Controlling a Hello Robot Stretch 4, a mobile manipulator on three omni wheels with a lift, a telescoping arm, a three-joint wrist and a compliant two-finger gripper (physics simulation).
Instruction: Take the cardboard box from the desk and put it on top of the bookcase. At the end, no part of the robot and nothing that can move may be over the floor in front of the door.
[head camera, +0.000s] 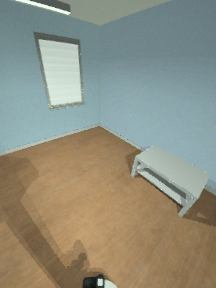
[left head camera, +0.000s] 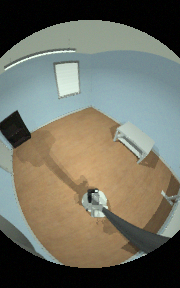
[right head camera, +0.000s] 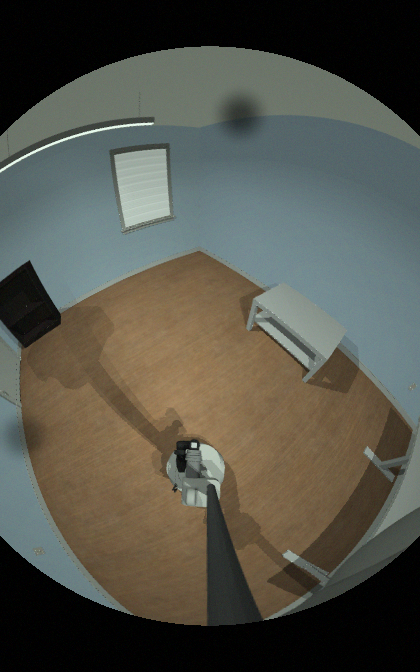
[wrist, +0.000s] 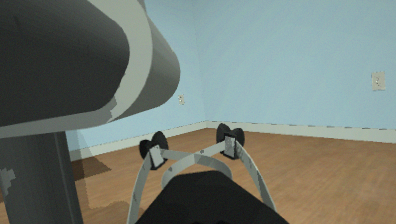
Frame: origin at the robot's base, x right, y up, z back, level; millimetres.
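Seen in the pictures: gripper, fingertip midpoint: (left head camera: 89, 211) (wrist: 191, 139).
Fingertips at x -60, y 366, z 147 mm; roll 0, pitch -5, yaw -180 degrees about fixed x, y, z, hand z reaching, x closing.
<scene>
A point is followed by its place in that frame.
The cardboard box does not show in these views. A black cabinet-like piece, seemingly the bookcase (left head camera: 15, 131) @[x -2543, y 457, z -1292 mm] (right head camera: 31, 306), stands by the wall at the far left. White legs at the lower right edge seem to belong to the desk (left head camera: 170, 196) @[x 1875, y 133, z 307 mm] (right head camera: 381, 463); its top is mostly cut off or hidden. My gripper (wrist: 191, 139) @[x -60, y 366, z 147 mm] is open, with its two black fingertips apart and bare floor and wall behind them. It is well away from the bookcase and the desk.
A low white table (head camera: 175, 169) @[x 986, y 423, z -1192 mm] (left head camera: 135, 136) @[x 885, y 423, z -1214 mm] (right head camera: 302, 315) with a lower shelf stands against the right wall. A pale panel (right head camera: 7, 375), possibly the door, shows at the left edge beside the bookcase. My mast (right head camera: 227, 560) and round base (right head camera: 214, 462) are in view.
</scene>
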